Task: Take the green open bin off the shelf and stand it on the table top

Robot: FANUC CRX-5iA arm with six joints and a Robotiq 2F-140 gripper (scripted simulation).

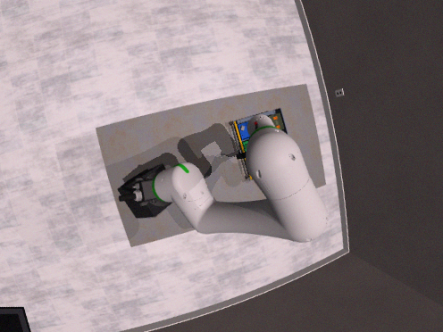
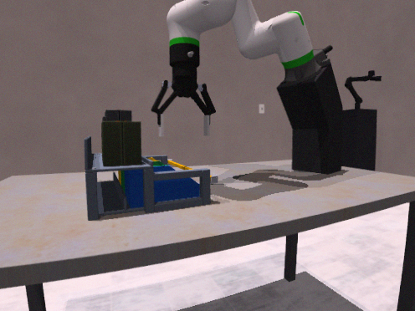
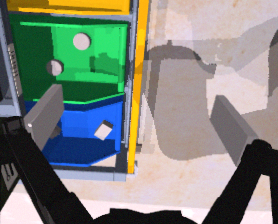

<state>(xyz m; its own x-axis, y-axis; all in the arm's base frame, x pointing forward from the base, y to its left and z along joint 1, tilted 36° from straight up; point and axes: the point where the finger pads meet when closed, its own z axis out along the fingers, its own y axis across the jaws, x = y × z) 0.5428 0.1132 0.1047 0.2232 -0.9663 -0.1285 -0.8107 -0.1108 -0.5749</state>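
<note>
The thin yellow rod is 11 cm below my hand. From my hand the other things lie so: green open bin 10 cm ahead, 2 cm to the left, 13 cm below; blue bin 7 cm ahead, 13 cm to the left, 13 cm below; yellow bin 13 cm ahead, 8 cm to the right, 13 cm below.
</note>
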